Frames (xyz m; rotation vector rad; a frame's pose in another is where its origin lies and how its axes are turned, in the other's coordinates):
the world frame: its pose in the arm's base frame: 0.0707 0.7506 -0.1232 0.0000 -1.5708 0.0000
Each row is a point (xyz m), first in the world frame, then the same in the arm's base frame.
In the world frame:
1: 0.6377 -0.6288 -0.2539
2: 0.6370 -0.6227 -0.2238
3: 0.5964 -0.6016 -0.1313
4: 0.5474 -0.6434 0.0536
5: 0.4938 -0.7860 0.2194
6: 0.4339 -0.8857 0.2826
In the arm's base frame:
1: 0.3246 0.1218 0.5145
2: 0.2945 0.1279 0.5138
3: 0.2020 0.1490 0.4732
4: 0.0171 0.1072 0.4242
5: -0.1487 -0.0354 0.3706
6: -0.2119 -0.1351 0.3107

